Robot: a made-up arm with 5 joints. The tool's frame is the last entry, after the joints.
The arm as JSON. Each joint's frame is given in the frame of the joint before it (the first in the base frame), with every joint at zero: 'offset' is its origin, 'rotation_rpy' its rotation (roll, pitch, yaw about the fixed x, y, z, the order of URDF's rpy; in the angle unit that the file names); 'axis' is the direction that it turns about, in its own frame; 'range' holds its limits. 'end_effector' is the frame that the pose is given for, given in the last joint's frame.
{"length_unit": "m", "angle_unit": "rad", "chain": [
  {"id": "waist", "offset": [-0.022, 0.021, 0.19], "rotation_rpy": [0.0, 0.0, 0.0], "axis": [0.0, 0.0, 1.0], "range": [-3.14, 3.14]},
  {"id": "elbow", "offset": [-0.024, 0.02, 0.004], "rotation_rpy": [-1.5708, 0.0, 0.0], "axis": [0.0, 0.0, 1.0], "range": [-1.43, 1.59]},
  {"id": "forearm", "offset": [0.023, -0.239, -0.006], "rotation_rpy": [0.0, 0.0, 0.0], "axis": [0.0, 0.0, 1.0], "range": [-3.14, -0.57]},
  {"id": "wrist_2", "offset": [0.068, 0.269, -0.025], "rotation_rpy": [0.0, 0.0, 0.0], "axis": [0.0, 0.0, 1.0], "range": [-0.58, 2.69]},
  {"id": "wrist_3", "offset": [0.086, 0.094, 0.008], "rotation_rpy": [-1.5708, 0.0, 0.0], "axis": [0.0, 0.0, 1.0], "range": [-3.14, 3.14]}
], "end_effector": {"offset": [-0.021, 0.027, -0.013], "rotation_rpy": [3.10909, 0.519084, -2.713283]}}
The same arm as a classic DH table. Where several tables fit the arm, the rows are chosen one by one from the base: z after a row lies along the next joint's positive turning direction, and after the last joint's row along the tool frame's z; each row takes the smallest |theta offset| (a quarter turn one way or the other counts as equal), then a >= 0, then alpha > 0; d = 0 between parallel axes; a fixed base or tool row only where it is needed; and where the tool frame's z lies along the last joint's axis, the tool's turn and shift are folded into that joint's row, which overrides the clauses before.
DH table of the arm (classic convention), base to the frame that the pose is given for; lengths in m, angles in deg. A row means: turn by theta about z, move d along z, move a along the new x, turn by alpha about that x. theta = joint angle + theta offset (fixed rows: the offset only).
base (fixed): theta_offset -43.67, d 0.0000, a -0.0304, alpha 0.00
waist: theta_offset 43.67, d 0.1940, a -0.0240, alpha -90.00
elbow: theta_offset -84.50, d 0.0000, a 0.2401, alpha 0.00
forearm: theta_offset -19.68, d 0.0000, a -0.2775, alpha 0.00
wrist_2: theta_offset -75.81, d -0.0030, a -0.0860, alpha 90.00
wrist_3: theta_offset -61.71, d 0.0711, a 0.0337, alpha 150.21
tool (fixed): theta_offset -86.75, d -0.0115, a 0.0000, alpha 0.00
Joint limits (deg, base to tool): -179.91..179.91 -81.93..91.10 -179.91..-32.66 -33.23..154.13 -179.91..179.91

